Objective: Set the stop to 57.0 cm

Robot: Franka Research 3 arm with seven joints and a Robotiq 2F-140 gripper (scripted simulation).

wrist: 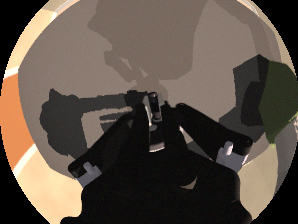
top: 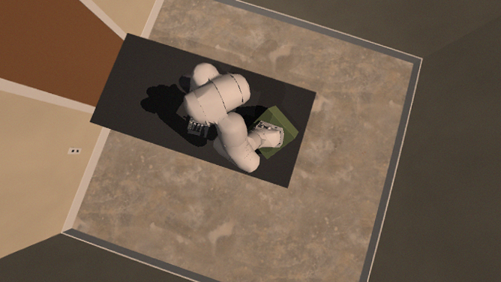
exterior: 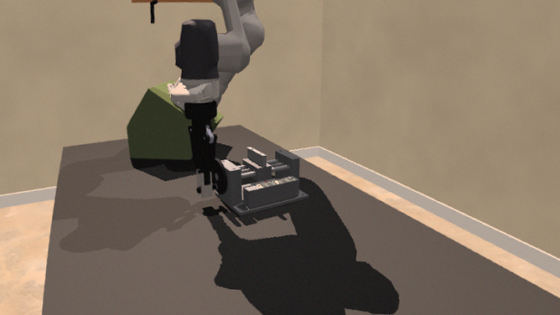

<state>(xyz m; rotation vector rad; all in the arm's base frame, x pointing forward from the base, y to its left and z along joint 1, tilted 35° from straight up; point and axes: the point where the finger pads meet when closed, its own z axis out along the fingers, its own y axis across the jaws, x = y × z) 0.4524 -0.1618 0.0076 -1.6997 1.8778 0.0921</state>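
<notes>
Now: the grey stop fixture 140 mm to the left of my hand, 30 mm above it and 20 mm ahead of it. The rest, counted from my hand: handwheel 20 mm to the left, 10 mm below.
</notes>
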